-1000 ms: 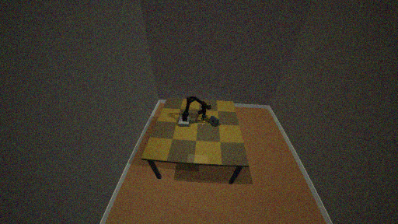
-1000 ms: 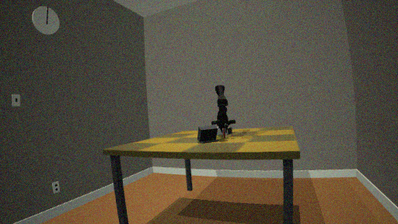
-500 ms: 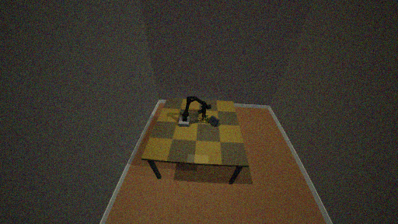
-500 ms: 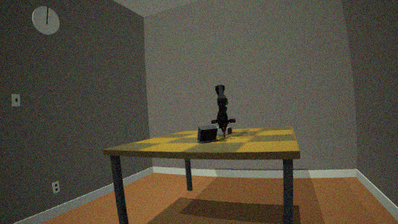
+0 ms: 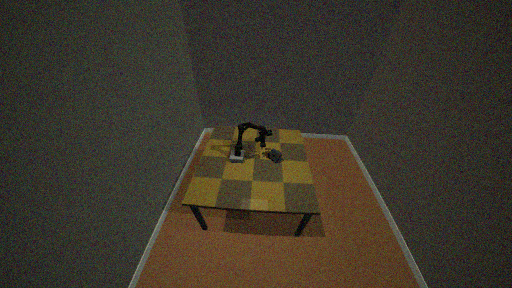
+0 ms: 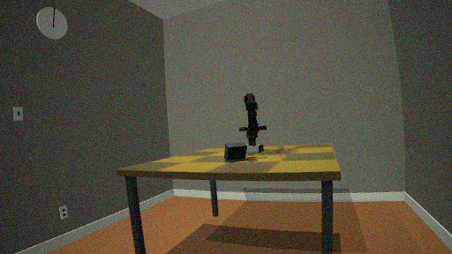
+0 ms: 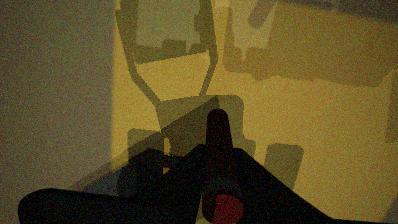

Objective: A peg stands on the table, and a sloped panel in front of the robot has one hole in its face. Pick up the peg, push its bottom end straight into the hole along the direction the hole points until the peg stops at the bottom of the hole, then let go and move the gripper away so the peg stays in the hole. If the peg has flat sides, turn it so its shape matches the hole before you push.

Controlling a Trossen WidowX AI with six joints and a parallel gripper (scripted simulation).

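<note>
My gripper tip is 140 mm short of the dark grey sloped panel, 100 mm to the left of it and 60 mm above it. Round my gripper tip: round red peg 20 mm above.
</note>
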